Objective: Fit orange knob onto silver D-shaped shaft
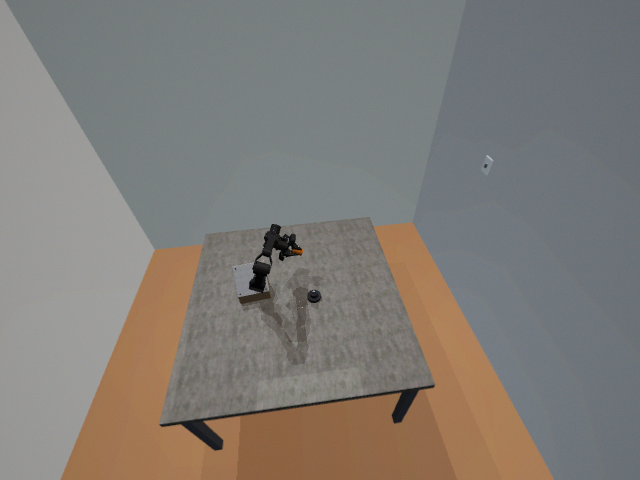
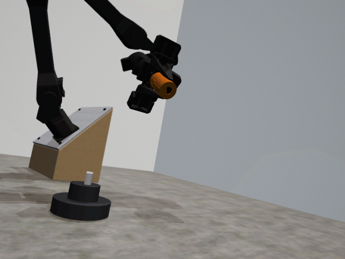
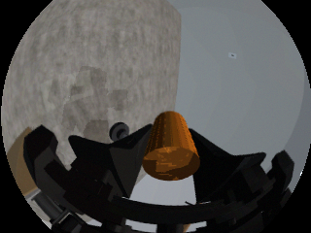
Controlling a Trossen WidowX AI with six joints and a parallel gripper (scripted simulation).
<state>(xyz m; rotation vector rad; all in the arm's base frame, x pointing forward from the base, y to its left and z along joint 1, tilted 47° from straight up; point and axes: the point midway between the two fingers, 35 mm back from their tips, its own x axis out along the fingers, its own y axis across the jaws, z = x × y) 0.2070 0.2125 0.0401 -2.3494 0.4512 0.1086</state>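
Now: the orange knob 3 cm behind my gripper tip and 2 cm above it. The rest, counted from my gripper tip: round pedestal: 6 cm ahead, 16 cm to the right, 21 cm below.
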